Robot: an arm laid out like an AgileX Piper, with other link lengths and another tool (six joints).
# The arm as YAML. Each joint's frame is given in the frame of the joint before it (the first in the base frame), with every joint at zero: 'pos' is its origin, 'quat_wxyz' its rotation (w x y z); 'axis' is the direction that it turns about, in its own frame. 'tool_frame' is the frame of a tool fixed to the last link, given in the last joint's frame.
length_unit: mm
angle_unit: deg
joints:
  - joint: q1
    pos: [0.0, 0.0, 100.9]
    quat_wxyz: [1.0, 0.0, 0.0, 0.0]
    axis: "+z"
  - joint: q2
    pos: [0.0, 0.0, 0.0]
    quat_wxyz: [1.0, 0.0, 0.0, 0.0]
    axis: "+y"
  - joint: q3
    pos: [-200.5, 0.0, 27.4]
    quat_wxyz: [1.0, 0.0, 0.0, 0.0]
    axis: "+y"
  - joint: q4
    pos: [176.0, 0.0, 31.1]
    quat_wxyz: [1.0, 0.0, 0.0, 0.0]
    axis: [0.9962, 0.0, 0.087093]
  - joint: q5
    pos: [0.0, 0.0, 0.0]
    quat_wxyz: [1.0, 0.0, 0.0, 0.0]
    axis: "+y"
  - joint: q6
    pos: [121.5, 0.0, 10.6]
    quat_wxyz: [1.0, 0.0, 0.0, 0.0]
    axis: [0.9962, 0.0, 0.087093]
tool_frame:
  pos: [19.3, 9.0, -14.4]
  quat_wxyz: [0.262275, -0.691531, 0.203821, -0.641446]
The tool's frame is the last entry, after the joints.
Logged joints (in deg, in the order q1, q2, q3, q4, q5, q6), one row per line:
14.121 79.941 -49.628 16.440 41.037 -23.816
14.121 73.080 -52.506 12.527 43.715 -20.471
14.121 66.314 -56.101 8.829 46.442 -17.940
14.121 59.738 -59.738 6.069 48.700 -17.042
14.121 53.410 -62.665 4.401 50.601 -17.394
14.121 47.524 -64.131 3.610 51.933 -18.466
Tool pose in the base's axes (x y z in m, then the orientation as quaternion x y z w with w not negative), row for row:
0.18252 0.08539 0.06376 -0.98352 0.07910 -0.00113 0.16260
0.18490 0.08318 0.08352 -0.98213 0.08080 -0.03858 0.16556
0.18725 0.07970 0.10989 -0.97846 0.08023 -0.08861 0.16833
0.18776 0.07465 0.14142 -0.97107 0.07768 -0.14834 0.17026
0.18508 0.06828 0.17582 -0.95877 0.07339 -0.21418 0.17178
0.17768 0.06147 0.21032 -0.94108 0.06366 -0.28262 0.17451
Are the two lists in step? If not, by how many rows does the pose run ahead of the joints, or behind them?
The pose runs 2 rows behind the joints: the pose in row i belongs to the joints in row i - 2.
